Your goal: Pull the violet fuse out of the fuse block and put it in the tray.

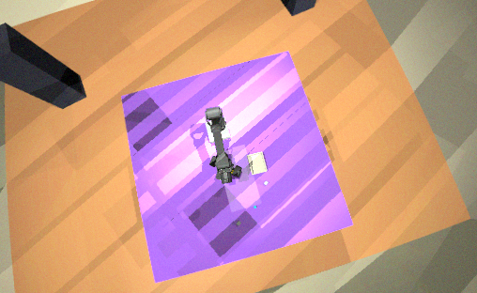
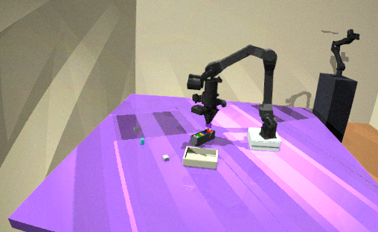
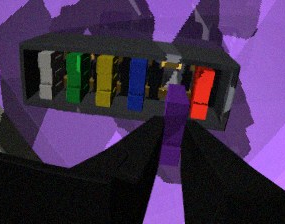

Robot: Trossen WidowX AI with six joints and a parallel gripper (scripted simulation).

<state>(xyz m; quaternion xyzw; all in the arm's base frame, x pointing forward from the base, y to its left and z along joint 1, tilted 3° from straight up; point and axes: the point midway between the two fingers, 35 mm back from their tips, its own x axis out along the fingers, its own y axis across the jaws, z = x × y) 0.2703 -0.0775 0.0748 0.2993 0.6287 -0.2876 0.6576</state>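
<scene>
The beige tray lies 60 mm ahead of my gripper tip, 190 mm to the left of it and 80 mm below it. Also, from my gripper tip: violet fuse 10 mm below.
</scene>
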